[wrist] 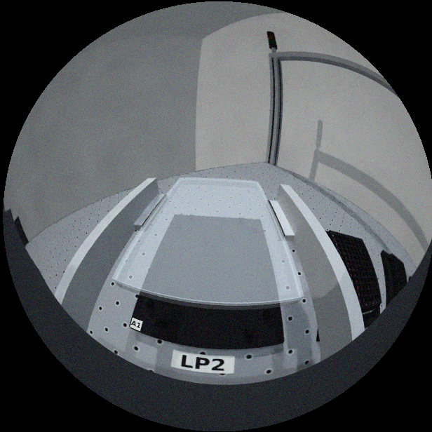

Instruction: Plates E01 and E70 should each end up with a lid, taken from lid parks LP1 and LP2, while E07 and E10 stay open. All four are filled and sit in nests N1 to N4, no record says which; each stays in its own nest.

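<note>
My gripper (216, 189) is shut on a clear lid (210, 255), with one pad against each long side. The lid looks level and hangs above lid park LP2, apart from it. The black base of LP2 (210, 322) shows below the lid's near edge, with a small A1 tag (135, 324) at its left. The LP2 label (203, 362) lies in front of it. Plate names E01, E70, E07 and E10 cannot be read in this view, and LP1 does not show.
A dark gridded block (355, 265) stands to the right, outside the right finger, with another dark block (394, 275) beyond it. A post (275, 110) with a rail rises at the back by the wall. Dark shapes show at the far left edge.
</note>
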